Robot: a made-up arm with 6 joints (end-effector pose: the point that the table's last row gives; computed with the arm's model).
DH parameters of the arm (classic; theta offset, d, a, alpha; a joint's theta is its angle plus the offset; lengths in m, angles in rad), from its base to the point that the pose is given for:
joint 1: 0 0.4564 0 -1.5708
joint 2: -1.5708 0 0.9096 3.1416
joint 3: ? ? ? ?
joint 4: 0 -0.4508 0 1.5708
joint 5: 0 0.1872 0 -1.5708
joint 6: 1.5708 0 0 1.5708
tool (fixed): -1.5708 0 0 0
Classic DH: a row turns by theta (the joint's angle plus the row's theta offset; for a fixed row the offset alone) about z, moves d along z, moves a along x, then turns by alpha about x.
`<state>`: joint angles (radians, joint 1 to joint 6).
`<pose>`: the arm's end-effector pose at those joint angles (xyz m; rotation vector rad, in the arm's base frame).
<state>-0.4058 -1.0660 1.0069 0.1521 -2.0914 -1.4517</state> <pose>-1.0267 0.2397 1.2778 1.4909 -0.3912 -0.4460</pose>
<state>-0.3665 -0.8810 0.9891 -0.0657 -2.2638 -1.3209</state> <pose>-0.8351 0.1205 1.4696 1.3326 0.1351 -0.5202</pose>
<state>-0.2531 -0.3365 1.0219 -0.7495 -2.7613 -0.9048</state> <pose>-0.1124 -0.1125 1.7288 0.5339 1.4548 -0.1381</pose>
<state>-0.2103 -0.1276 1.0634 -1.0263 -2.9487 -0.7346</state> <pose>0.1754 -0.1366 1.7179 0.1436 1.7927 0.2238</pose>
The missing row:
joint 3: 0 0 0 -1.5708
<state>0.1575 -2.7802 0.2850 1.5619 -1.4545 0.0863</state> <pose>-0.7754 -0.1248 -0.5467 1.0942 -1.0710 -1.2359</pose>
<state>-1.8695 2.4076 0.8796 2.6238 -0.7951 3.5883</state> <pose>-0.0568 -0.7371 -0.6654 0.6381 0.7854 -2.0528</pose>
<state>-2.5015 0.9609 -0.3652 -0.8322 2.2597 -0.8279</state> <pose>-0.6532 -0.3293 0.5065 -1.3024 -1.2189 -2.4361</pose>
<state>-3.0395 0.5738 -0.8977 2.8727 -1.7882 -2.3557</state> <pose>-0.5665 -0.2395 0.7767 0.3255 -1.0902 2.6307</pose>
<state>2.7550 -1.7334 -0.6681 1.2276 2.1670 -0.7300</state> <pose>0.7958 -0.2559 0.7889 -1.3157 1.4023 -0.5908</pose>
